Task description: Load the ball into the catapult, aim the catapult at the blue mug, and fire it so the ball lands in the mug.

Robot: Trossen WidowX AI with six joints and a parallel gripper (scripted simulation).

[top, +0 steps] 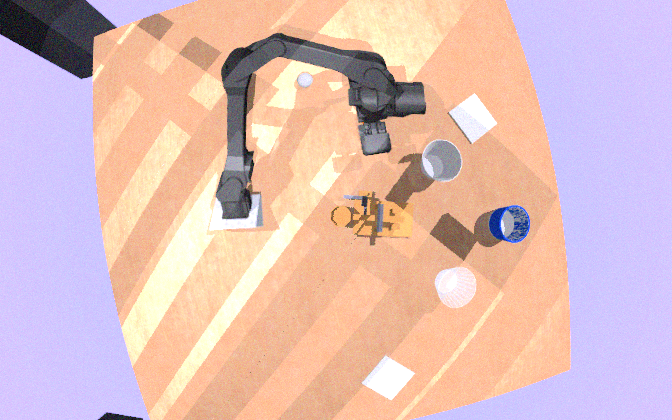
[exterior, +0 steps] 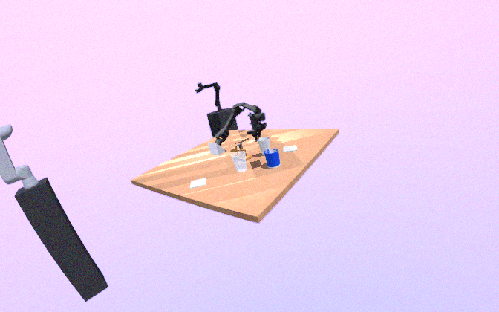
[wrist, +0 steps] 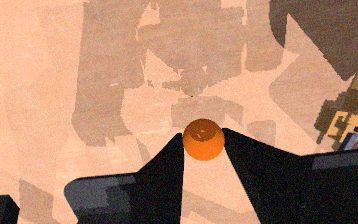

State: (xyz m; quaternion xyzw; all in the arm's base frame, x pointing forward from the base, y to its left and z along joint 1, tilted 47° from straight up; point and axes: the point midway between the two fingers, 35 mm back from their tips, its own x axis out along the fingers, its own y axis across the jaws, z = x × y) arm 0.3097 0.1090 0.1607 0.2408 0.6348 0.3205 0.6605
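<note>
Right now the wooden catapult is 10 mm behind my gripper tip, 200 mm to the right of it and 10 mm below it. The rest, counted from my gripper tip: grey ball 140 mm behind, 120 mm to the left, 40 mm below; then orange ball 10 mm above; then blue mug 350 mm ahead, 260 mm to the right, 40 mm below.
</note>
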